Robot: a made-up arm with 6 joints. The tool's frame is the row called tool. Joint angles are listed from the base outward.
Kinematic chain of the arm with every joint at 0, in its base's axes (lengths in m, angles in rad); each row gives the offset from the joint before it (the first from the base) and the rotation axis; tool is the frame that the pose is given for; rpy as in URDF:
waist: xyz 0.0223 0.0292 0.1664 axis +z
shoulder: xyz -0.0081 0.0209 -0.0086 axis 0.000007 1 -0.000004
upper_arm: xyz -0.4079 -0.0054 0.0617 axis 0.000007 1 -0.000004
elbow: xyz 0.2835 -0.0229 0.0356 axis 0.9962 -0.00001 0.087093
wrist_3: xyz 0.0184 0.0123 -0.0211 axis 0.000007 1 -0.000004
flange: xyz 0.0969 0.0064 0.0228 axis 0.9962 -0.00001 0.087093
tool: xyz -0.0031 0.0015 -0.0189 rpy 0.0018 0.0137 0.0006
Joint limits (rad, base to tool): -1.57..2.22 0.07..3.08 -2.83..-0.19 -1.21..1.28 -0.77..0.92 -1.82..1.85
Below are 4 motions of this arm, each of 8 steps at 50 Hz.
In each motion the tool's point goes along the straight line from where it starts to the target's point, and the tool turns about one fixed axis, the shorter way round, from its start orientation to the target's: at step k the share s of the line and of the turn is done. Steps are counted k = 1, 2, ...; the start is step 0. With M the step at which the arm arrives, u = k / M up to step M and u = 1 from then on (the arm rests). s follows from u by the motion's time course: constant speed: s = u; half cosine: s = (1 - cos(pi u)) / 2; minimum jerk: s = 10 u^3 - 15 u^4 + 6 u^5.
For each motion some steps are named. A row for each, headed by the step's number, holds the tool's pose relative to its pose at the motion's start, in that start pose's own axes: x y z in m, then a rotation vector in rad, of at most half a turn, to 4 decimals.
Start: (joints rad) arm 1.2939 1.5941 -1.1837 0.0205 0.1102 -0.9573
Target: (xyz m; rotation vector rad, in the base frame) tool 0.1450 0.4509 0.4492 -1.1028 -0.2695 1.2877
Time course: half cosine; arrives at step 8
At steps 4, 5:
4: -0.0037 -0.0121 0.0084 -0.0108 -0.0239 -0.0347
5: -0.0051 -0.0167 0.0116 -0.0149 -0.0330 -0.0480

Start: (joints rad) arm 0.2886 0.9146 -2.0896 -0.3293 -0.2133 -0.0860
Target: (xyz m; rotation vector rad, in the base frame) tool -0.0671 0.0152 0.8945 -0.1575 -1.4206 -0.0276
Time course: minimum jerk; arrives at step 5
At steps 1, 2, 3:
1: 0.0000 0.0001 0.0003 -0.0001 -0.0017 -0.0007
2: 0.0000 0.0008 0.0015 -0.0005 -0.0094 -0.0041
3: 0.0000 0.0017 0.0032 -0.0010 -0.0201 -0.0087

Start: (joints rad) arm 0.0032 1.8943 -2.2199 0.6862 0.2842 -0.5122
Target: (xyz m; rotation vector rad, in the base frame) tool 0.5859 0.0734 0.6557 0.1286 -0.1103 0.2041
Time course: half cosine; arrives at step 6
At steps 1, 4, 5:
1: 0.0012 0.0003 -0.0005 -0.0002 -0.0023 0.0003
4: 0.0129 0.0034 -0.0061 -0.0021 -0.0261 0.0029
5: 0.0160 0.0042 -0.0075 -0.0026 -0.0325 0.0036

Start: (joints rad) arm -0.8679 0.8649 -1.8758 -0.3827 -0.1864 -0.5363
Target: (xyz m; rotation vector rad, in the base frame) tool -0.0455 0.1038 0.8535 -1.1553 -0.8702 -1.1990
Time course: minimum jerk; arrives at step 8
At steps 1, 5, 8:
1: -0.0004 -0.0007 0.0004 0.0026 -0.0006 -0.0006
5: -0.0181 -0.0297 0.0199 0.1189 -0.0270 -0.0277
8: -0.0250 -0.0409 0.0275 0.1640 -0.0373 -0.0382

